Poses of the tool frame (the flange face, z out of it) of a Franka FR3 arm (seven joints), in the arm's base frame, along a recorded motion.
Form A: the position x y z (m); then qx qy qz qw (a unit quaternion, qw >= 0).
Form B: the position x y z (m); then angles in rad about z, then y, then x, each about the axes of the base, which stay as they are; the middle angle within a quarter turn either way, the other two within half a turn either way. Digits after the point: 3 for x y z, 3 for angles.
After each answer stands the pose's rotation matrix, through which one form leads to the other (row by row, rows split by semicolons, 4 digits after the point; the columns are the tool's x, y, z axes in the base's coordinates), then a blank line. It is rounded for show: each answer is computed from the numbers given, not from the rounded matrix.
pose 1, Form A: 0.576, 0.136, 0.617, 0.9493, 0.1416, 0.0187, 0.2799
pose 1, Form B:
0.576, 0.136, 0.617, -0.263, 0.115, 2.583
0.9592 0.2584 0.1148; 0.2793 -0.8032 -0.5262; -0.0438 0.5368 -0.8426

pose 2, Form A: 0.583, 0.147, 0.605, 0.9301, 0.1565, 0.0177, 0.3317
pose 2, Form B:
0.583, 0.147, 0.605, -0.286, 0.137, 2.476
0.9504 0.2794 0.1368; 0.3029 -0.7309 -0.6115; -0.0709 0.6226 -0.7793

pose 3, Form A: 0.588, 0.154, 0.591, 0.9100, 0.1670, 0.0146, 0.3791
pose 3, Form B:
0.588, 0.154, 0.591, -0.301, 0.154, 2.375
0.9438 0.2929 0.1532; 0.3150 -0.6568 -0.6851; -0.1001 0.6949 -0.7121

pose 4, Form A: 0.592, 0.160, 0.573, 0.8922, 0.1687, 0.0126, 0.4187
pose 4, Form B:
0.592, 0.160, 0.573, -0.299, 0.165, 2.289
0.9428 0.2905 0.1638; 0.3116 -0.5924 -0.7429; -0.1188 0.7514 -0.6490

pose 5, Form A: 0.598, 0.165, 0.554, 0.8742, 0.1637, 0.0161, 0.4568
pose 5, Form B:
0.598, 0.165, 0.554, -0.280, 0.179, 2.204
0.9459 0.2715 0.1777; 0.3009 -0.5290 -0.7934; -0.1214 0.8040 -0.5821

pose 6, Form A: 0.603, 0.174, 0.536, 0.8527, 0.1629, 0.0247, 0.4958
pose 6, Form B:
0.603, 0.174, 0.536, -0.262, 0.205, 2.115
0.9457 0.2533 0.2036; 0.3023 -0.4553 -0.8374; -0.1194 0.8535 -0.5072

